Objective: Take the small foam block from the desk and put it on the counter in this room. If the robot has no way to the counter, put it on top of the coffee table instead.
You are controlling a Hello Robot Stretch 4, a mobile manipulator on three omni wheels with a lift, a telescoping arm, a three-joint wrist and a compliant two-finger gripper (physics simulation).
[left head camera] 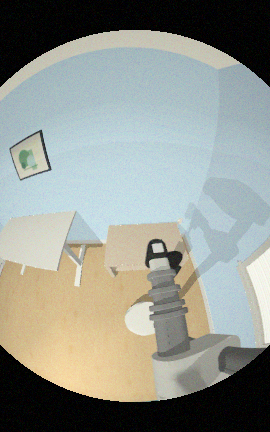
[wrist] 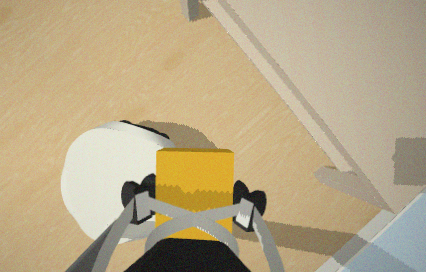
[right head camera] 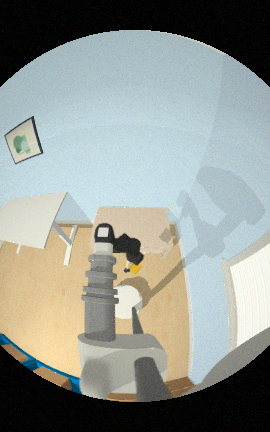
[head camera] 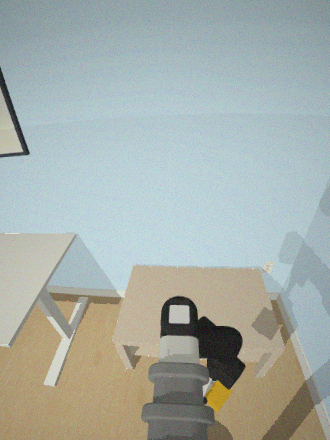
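Pixels of known places: gripper, fingertip midpoint: [wrist: 194, 193] [right head camera: 131, 265] [head camera: 210, 389]; robot's base, origin of the base link: [left head camera: 143, 317] [wrist: 133, 175] [right head camera: 124, 300].
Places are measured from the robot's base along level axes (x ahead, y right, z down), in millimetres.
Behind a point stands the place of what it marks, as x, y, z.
My gripper [wrist: 194, 193] {270, 88, -816} is shut on the small yellow foam block [head camera: 218, 396] {245, 104, -855} [right head camera: 135, 268] {242, 108, -855} [wrist: 195, 172] {288, 70, -855}, with a fingertip on each side. The block is in the air over the floor, short of the near edge of a low tan wooden table [head camera: 195, 285] {949, 95, -423} [left head camera: 130, 237] {900, -68, -423} [right head camera: 145, 220] {890, 264, -423} [wrist: 370, 65] {738, 204, -423}, which looks like the coffee table. In the left head view the arm hides the block. The pale desk [head camera: 30, 275] {763, -836, -693} [left head camera: 37, 240] {685, -1100, -693} [right head camera: 30, 217] {728, -1115, -693} stands to the left of that table. No counter can be made out.
A blue wall [head camera: 165, 175] {1157, -82, -1091} is behind both tables and another is at the right. A white round base part [left head camera: 140, 318] {3, -38, -187} [right head camera: 128, 302] {-9, 53, -187} [wrist: 107, 175] {-7, -46, -187} is low beneath the arm. A blue-edged unit [right head camera: 75, 384] shows at the bottom left, and a white slatted panel [right head camera: 252, 295] {-114, 816, -993} at the right.
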